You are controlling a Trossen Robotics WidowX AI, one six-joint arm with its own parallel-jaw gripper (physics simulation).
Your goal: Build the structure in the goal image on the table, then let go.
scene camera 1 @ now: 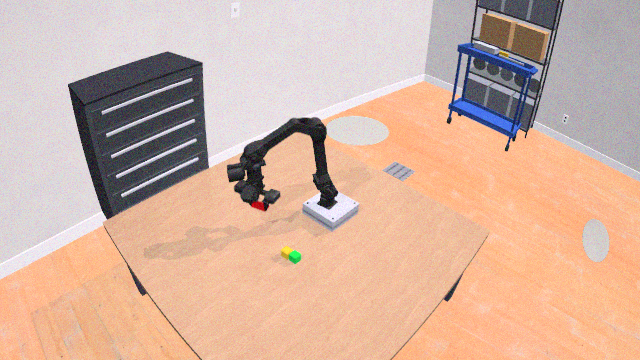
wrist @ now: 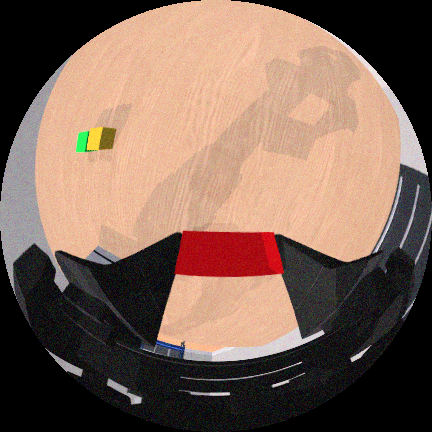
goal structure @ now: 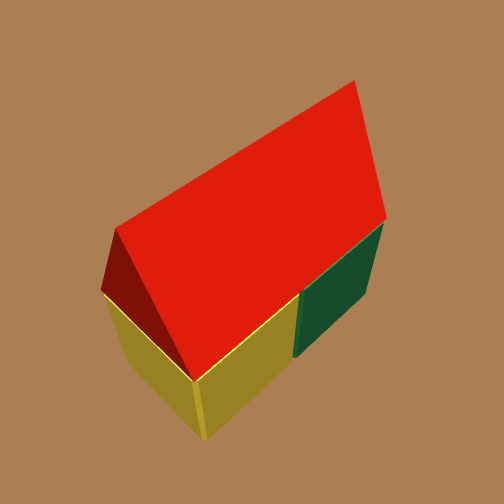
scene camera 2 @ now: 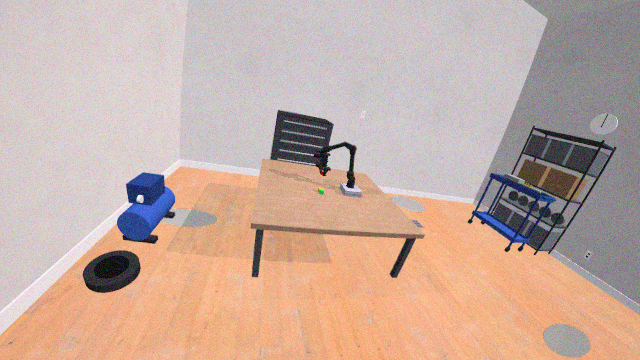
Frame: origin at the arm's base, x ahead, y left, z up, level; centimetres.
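Seen in the pictures: gripper, fingertip midpoint: [scene camera 1: 258, 208] [wrist: 228, 239] [scene camera 2: 322, 174]; arm's base, link origin: [scene camera 1: 327, 203] [scene camera 2: 350, 186].
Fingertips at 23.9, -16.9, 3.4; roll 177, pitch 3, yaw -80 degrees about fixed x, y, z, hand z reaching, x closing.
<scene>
Offsets run from my fingertips to a thing's top centre, as dx, dy, dz. Level surfaces: height alone.
A red block {-1.6, -0.3, +2.9} [scene camera 1: 259, 205] [scene camera 2: 323, 173] [wrist: 225, 253] is held between the two black fingers of my gripper [wrist: 228, 239], which is shut on it. The gripper holds it above the table {dz -8.9} [scene camera 1: 350, 280] [scene camera 2: 300, 215], apart from the other blocks. A yellow block {+6.8, +19.8, -5.6} [scene camera 1: 286, 252] [wrist: 95, 138] and a green block {+6.7, +23.6, -5.6} [scene camera 1: 295, 257] [scene camera 2: 321, 191] [wrist: 82, 142] sit side by side on the table, touching or nearly so. In the wrist view they are at the upper left, with the yellow one partly in front of the green one.
The arm's pale base plate [scene camera 1: 332, 218] [scene camera 2: 351, 193] stands on the table, behind and to the right of the yellow and green blocks in the first scene view. A dark drawer cabinet [scene camera 1: 145, 120] [scene camera 2: 302, 137] stands behind the table. A blue cart [scene camera 1: 492, 120] stands off at the right.
</scene>
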